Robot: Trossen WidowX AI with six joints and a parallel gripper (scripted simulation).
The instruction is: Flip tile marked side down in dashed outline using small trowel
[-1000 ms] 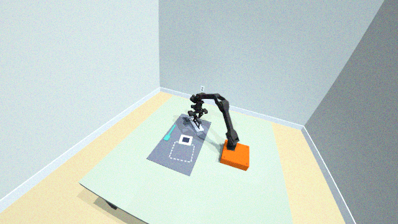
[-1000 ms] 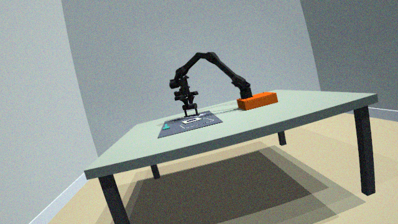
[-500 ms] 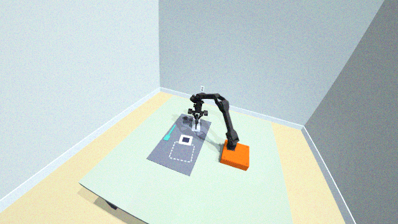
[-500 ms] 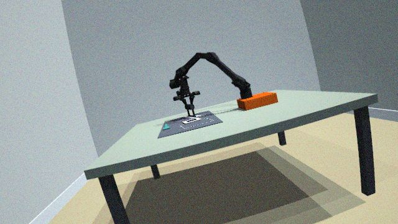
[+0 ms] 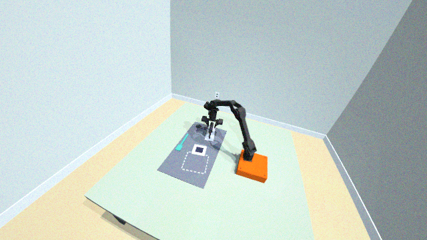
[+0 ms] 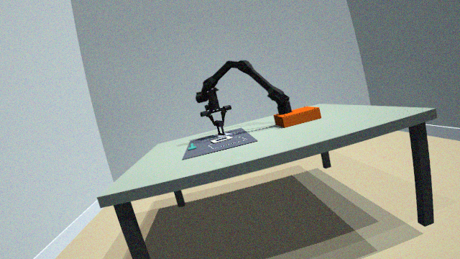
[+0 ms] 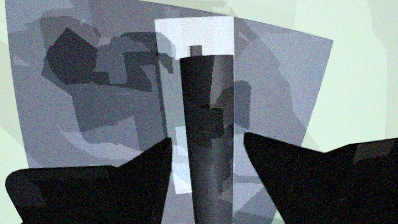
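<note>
The trowel is 30 mm below my gripper tip and 20 mm to the left of it. Round my gripper tip: grey mat (210 mm to the left, 80 mm below, 50 mm ahead); then white tile (240 mm to the left, 60 mm below, 40 mm ahead); then teal tool (220 mm to the left, 190 mm ahead, 60 mm below).
</note>
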